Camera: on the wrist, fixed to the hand. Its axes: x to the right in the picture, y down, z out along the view.
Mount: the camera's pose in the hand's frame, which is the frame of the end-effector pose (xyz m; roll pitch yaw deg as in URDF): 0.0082 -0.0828 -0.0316 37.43 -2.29 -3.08
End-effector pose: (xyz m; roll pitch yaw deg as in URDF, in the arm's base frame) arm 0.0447 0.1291 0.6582 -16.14 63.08 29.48
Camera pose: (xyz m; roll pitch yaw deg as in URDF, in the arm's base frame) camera 0.0857 0.0508 0.6476 17.15 59.94 24.85
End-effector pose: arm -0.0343 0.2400 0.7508 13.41 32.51 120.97
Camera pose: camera 0.0387 0.2606 0.7043 48.62 30.93 116.86
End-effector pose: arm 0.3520 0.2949 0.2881 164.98 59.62 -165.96
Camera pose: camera 0.3618 0.2065 0.2856 -153.13 62.54 -160.80
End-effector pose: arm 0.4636 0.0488 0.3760 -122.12 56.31 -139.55
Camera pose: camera 0.4163 -0.0142 0.4174 -79.63 54.76 -133.34
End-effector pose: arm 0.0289 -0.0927 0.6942 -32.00 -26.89 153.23
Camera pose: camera 0.0684 -0.0152 0.7131 6.15 -30.45 151.61
